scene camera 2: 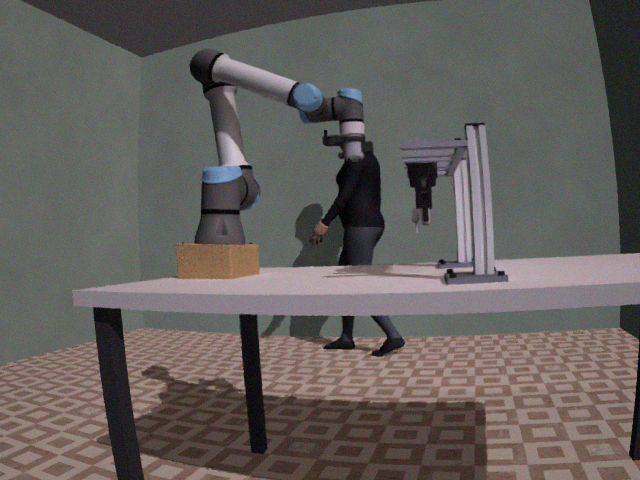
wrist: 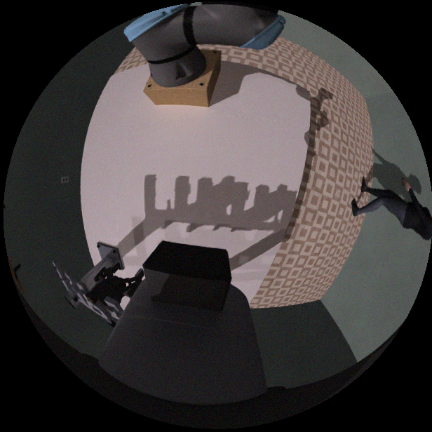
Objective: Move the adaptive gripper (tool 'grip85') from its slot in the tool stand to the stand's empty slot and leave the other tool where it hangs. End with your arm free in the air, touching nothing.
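Frame: origin at the arm's base, x left, y back, z up, level; centimetres.
Seen in the pictures: hand, tool point: (scene camera 2: 354, 157); arm's base, link origin: (scene camera 2: 219, 243).
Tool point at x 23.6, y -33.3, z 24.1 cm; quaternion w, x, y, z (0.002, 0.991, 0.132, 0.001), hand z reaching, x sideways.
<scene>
Offsets run from my tool point to a thing's top centre. "pt": to the spot under its first point.
My arm's bare tool-changer end (scene camera 2: 353, 149) points down in the air, left of the tool stand (scene camera 2: 479, 201) (wrist: 97, 275) and apart from it. No gripper is mounted on it. In the wrist view, the dark end of my arm (wrist: 185, 345) with a black block (wrist: 187, 275) fills the lower middle. Dark tools {pt dx -23.1, dy -27.8, dz -11.4 cm} (scene camera 2: 422, 180) (wrist: 111, 287) hang under the stand's top rail {pt dx -39.8, dy -35.8, dz -6.7 cm} (scene camera 2: 434, 146); in the scene view they overlap, so I cannot tell the adaptive gripper from the other tool. I cannot make out the empty slot in either view.
The stand's foot plates {pt dx -42.8, dy -43.3, dz -32.7 cm} (scene camera 2: 475, 277) (wrist: 111, 254) rest on the white table (scene camera 2: 310, 302) (wrist: 200, 140). The arm base stands on a wooden block (scene camera 2: 217, 260) (wrist: 182, 95). A person in black (scene camera 2: 361, 201) (wrist: 417, 217) is behind the table. Shadows of the stand and tools fall across the table.
</scene>
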